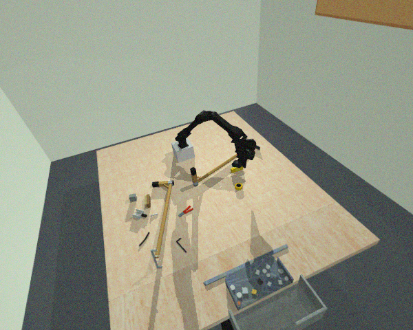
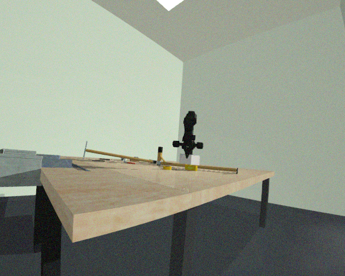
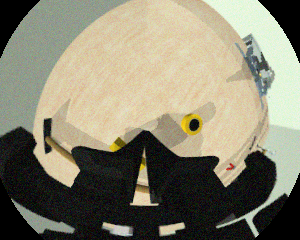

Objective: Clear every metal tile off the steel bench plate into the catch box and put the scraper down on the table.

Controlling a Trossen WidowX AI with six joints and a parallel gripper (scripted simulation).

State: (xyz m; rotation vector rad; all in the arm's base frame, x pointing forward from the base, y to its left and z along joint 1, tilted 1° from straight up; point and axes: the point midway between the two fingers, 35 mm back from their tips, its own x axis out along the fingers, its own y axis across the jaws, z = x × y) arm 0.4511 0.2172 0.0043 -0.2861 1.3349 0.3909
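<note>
My gripper tip is 70 mm past the yellow spirit level, 50 mm above it and 10 mm to the left of it. The rest, counted from my gripper tip: long scraper (180 mm behind, 30 mm to the right, 10 mm below); yellow tape roll (100 mm to the right, 70 mm below, 60 mm ahead); long wooden-handled tool (630 mm to the right, 30 mm below, 20 mm behind).
</note>
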